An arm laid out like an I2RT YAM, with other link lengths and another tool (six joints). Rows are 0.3 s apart.
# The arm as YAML. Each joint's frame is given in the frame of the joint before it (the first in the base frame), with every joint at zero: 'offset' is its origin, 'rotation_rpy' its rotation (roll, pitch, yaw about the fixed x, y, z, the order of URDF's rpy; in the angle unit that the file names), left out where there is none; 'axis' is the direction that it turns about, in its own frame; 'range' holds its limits. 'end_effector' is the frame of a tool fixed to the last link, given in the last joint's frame.
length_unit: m
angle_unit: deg
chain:
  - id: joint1
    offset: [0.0, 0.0, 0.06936]
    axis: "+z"
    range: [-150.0, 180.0]
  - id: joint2
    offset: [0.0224, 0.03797, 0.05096]
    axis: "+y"
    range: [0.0, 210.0]
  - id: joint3
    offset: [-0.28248, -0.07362, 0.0]
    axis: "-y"
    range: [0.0, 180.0]
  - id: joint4
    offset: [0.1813, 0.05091, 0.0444]
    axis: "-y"
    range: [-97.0, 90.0]
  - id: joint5
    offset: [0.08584, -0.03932, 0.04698]
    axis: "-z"
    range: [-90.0, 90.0]
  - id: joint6
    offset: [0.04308, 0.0, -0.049]
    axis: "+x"
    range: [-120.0, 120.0]
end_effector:
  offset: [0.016, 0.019, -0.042]
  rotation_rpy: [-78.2, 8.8, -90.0]
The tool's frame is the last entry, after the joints.
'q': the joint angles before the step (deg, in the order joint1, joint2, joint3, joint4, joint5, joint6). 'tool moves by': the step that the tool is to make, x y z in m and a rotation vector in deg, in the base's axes. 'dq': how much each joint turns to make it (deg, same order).
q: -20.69, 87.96, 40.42, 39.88, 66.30, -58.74
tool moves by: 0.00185, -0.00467, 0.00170, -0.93, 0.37, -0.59
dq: -0.70, 1.20, 0.10, 3.39, 0.01, -2.50
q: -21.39, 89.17, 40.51, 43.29, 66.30, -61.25
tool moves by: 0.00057, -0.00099, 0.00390, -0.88, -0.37, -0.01
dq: -0.06, 0.06, 0.00, 2.29, 0.00, -1.71
